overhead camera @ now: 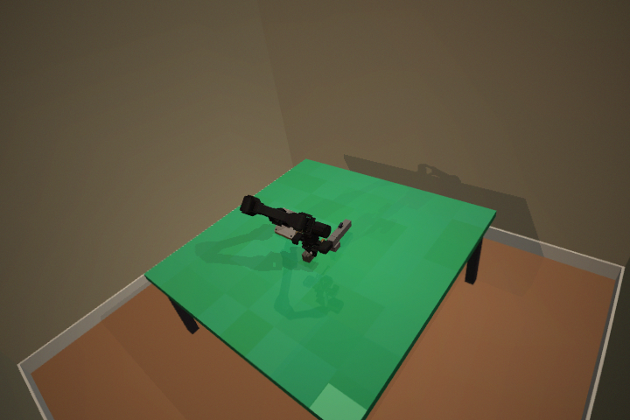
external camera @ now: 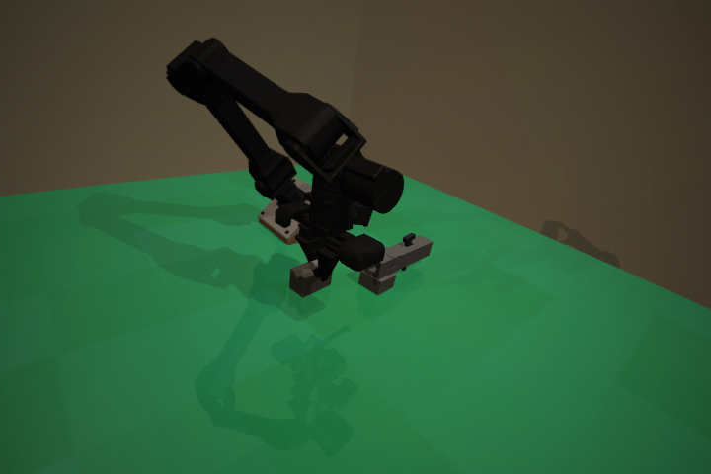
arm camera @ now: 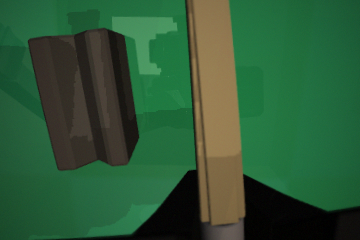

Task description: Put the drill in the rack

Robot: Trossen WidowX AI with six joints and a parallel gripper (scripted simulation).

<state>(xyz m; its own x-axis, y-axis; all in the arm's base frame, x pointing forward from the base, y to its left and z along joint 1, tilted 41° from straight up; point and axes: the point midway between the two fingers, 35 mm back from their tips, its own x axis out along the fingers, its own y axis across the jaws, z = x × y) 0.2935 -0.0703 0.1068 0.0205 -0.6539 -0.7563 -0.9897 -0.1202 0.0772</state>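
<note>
The notched grey rack is 60 mm behind my gripper tip, 30 mm to the left of it and 40 mm below it. From my gripper tip the other things lie so: dark key: 20 mm behind, 230 mm to the left, 10 mm below; long grey block: 10 mm behind, 200 mm to the left, 20 mm below.
</note>
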